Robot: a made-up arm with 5 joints. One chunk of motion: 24 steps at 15 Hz.
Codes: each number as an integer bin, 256 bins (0 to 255) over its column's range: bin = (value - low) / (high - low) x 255, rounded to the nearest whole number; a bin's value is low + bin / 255 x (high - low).
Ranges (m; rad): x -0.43..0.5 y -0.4..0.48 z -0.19..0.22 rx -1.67..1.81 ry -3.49..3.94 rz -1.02..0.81
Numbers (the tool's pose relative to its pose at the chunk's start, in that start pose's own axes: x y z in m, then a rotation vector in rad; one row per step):
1: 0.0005 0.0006 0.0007 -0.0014 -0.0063 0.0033
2: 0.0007 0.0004 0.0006 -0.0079 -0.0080 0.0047
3: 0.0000 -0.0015 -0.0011 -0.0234 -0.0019 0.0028
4: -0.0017 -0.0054 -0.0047 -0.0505 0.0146 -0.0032
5: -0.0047 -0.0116 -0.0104 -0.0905 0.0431 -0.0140
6: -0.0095 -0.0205 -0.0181 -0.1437 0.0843 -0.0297
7: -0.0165 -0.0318 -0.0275 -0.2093 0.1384 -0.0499
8: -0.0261 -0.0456 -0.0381 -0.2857 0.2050 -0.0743
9: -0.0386 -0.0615 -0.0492 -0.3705 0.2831 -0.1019
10: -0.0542 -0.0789 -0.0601 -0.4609 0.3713 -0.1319
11: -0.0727 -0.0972 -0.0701 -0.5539 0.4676 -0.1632
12: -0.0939 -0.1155 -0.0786 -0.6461 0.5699 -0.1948
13: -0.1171 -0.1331 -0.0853 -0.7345 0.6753 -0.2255
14: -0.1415 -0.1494 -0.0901 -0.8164 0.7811 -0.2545
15: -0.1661 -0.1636 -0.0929 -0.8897 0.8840 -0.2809
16: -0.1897 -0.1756 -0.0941 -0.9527 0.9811 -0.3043
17: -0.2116 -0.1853 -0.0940 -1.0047 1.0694 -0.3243
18: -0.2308 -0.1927 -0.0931 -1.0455 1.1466 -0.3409
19: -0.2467 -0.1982 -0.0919 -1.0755 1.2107 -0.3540
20: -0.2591 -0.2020 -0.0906 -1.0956 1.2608 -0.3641
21: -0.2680 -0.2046 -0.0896 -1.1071 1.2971 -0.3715
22: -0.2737 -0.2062 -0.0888 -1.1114 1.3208 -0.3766
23: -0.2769 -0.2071 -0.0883 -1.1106 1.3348 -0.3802
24: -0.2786 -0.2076 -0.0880 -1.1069 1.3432 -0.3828
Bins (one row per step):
1: 118 116 119 122 120 143
2: 118 116 119 122 120 143
3: 118 115 117 121 120 143
4: 117 114 115 119 120 142
5: 117 113 112 116 121 140
6: 115 110 107 112 123 138
7: 113 107 101 107 125 135
8: 111 103 94 101 127 132
9: 107 98 88 95 129 128
10: 103 93 81 89 133 124
11: 98 88 75 82 136 119
12: 92 82 69 75 139 115
13: 86 77 65 69 143 111
14: 79 73 62 63 147 107
15: 72 69 60 57 150 103
16: 66 65 60 53 153 100
17: 60 62 60 49 156 97
18: 55 60 60 46 159 95
19: 50 58 61 44 161 93
20: 47 57 62 42 163 91
21: 44 57 62 41 164 90
22: 43 56 63 41 165 90
23: 42 56 63 41 166 89
24: 42 56 63 41 166 89

